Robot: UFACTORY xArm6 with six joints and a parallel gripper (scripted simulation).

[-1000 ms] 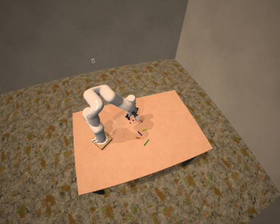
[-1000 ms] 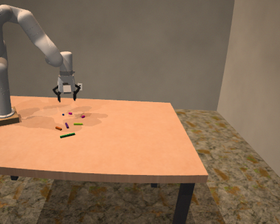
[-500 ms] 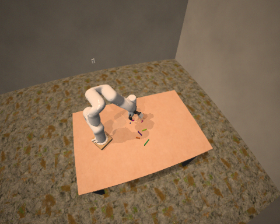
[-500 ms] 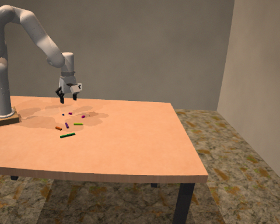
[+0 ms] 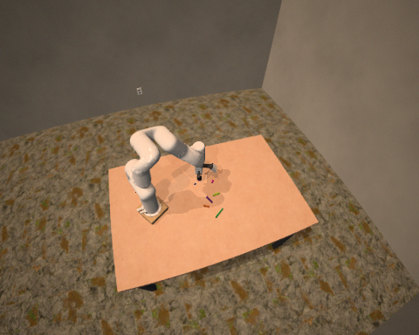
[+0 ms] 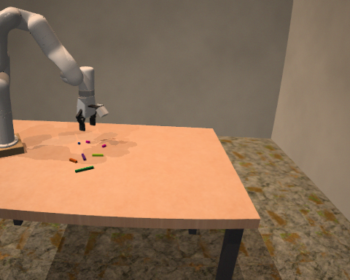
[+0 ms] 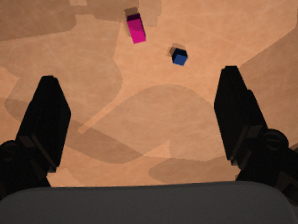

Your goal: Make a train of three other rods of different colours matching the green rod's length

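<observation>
Right now the blue rod is 80 mm below my hand, 50 mm behind it and 10 mm to the right of it. Round my hand: orange rod: 210 mm to the right, 80 mm below, 60 mm behind; lime rod: 160 mm to the right, 80 mm below, 40 mm ahead; purple rod: 170 mm to the right, 80 mm below, 20 mm behind.
</observation>
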